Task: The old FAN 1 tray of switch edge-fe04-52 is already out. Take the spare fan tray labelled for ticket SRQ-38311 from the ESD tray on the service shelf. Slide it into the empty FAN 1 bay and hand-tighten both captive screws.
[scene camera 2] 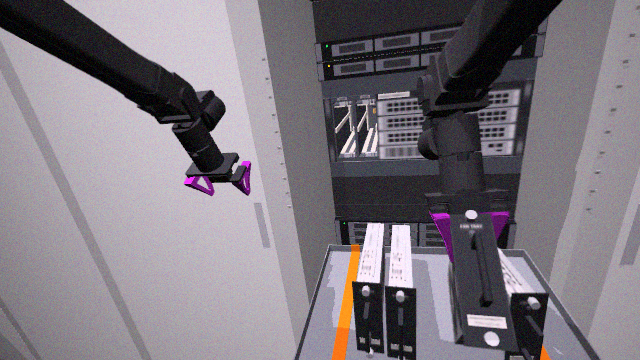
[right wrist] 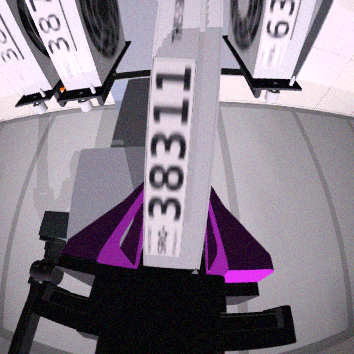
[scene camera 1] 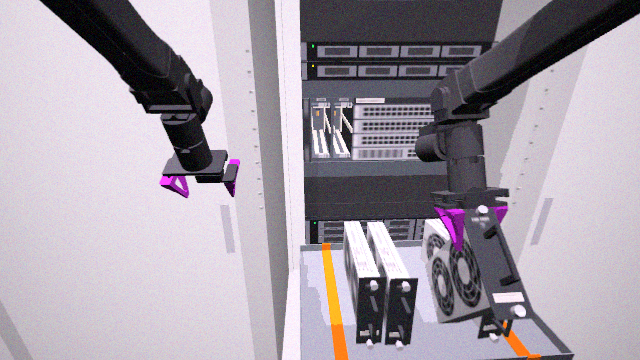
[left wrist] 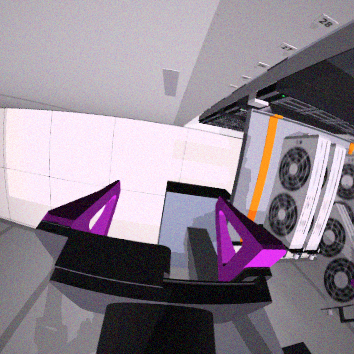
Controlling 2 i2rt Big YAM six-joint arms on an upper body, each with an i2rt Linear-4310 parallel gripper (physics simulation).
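The fan tray labelled 38311 [scene camera 1: 505, 280] [scene camera 2: 465, 285] [right wrist: 170, 150] has a dark faceplate with a handle and two captive screws. My right gripper [scene camera 1: 477, 225] [scene camera 2: 472, 235] [right wrist: 176, 186] is shut on its body and holds it tilted above the ESD tray [scene camera 1: 312, 280] [scene camera 2: 312, 305] [left wrist: 257, 150]. My left gripper [scene camera 1: 210, 194] [scene camera 2: 230, 194] [left wrist: 169, 192] is open and empty, left of the rack. The switch [scene camera 1: 392, 130] [scene camera 2: 400, 120] has two open bays at its left, a left bay [scene camera 1: 320, 130] [scene camera 2: 344, 127] and a right bay [scene camera 1: 341, 130] [scene camera 2: 367, 127]. Their labels are too small to read.
Two fan trays [scene camera 1: 370, 310] [scene camera 1: 400, 310] stand side by side in the ESD tray's left part. Another fan tray [scene camera 2: 530, 315] [right wrist: 280, 45] stands at the right, partly behind the held one in scene camera 1. A white rack post [scene camera 1: 287, 150] rises left of the switch.
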